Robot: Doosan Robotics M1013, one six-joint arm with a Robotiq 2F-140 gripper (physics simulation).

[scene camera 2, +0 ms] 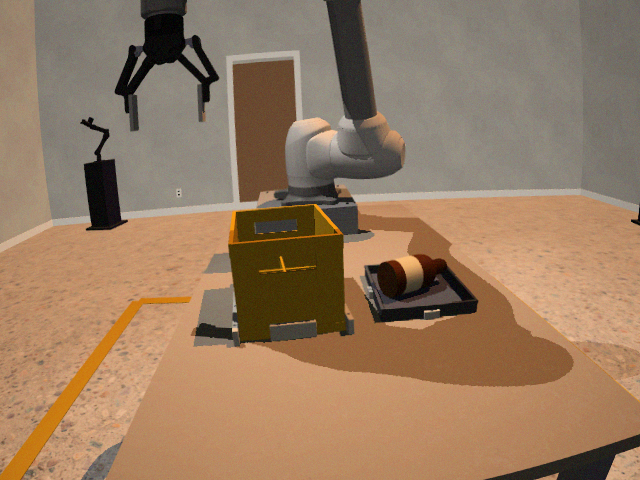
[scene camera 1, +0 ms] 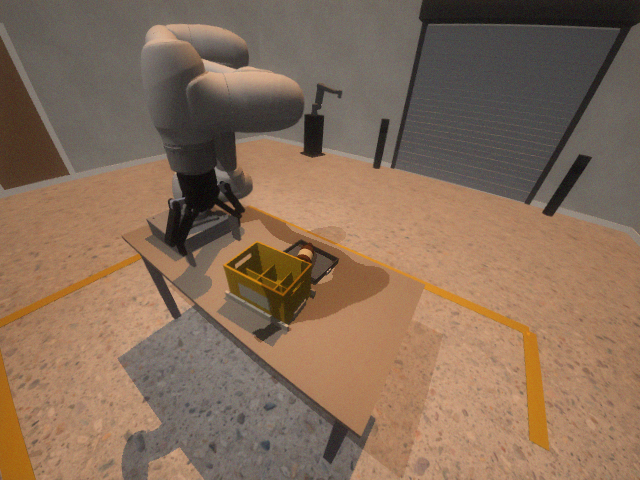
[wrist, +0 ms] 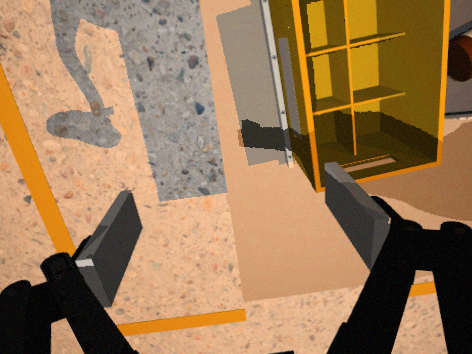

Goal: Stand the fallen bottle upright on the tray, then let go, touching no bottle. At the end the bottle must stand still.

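Places are measured from the arm's base along level axes (x left, y down, z back), in centimetres.
Where they show: gripper, fingertip midpoint: (scene camera 2: pixel 167 126) (scene camera 1: pixel 215 250) (wrist: pixel 230 196); arm's base, link origin: (scene camera 2: pixel 312 198) (scene camera 1: pixel 196 217).
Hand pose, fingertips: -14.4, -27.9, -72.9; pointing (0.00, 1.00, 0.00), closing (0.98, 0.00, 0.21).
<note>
Things, the pixels of their top centre, and the offset from my fingertips, as dx, dy, dz. "spot": a spot on its surface instead. Level surfaces: height alone.
- brown bottle with a cream label, top centre: (scene camera 2: pixel 417 255) (scene camera 1: pixel 306 247) +45.4, +29.7, +15.0
- black-rimmed tray, surface spot: (scene camera 2: pixel 457 308) spot: +52.7, +36.4, +2.4
- yellow crate with dividers, top centre: (wrist: pixel 376 83) (scene camera 2: pixel 279 220) (scene camera 1: pixel 268 264) +18.8, +20.1, +6.7
- table, surface height: dy +37.6
The brown bottle with a cream label (scene camera 1: pixel 306 253) (scene camera 2: pixel 412 273) (wrist: pixel 460 59) lies on its side on the black-rimmed tray (scene camera 1: pixel 326 272) (scene camera 2: pixel 457 308) (wrist: pixel 457 102). In the scene camera 2 view its base faces the front left and its neck points to the right and back, near the tray's rim. The wrist view shows part of the bottle and tray at the upper right edge. My gripper (scene camera 1: pixel 212 243) (scene camera 2: pixel 168 125) (wrist: pixel 230 196) is open and empty, high up and well away from the bottle, on the other side of the crate.
A yellow crate with dividers (scene camera 1: pixel 294 304) (scene camera 2: pixel 289 294) (wrist: pixel 422 75) stands beside the tray, held by low grey brackets. Its walls rise higher than the tray. The table (scene camera 1: pixel 351 356) (scene camera 2: pixel 310 413) (wrist: pixel 280 250) carries both, with the arm's grey base (scene camera 2: pixel 341 215) at its far end.
</note>
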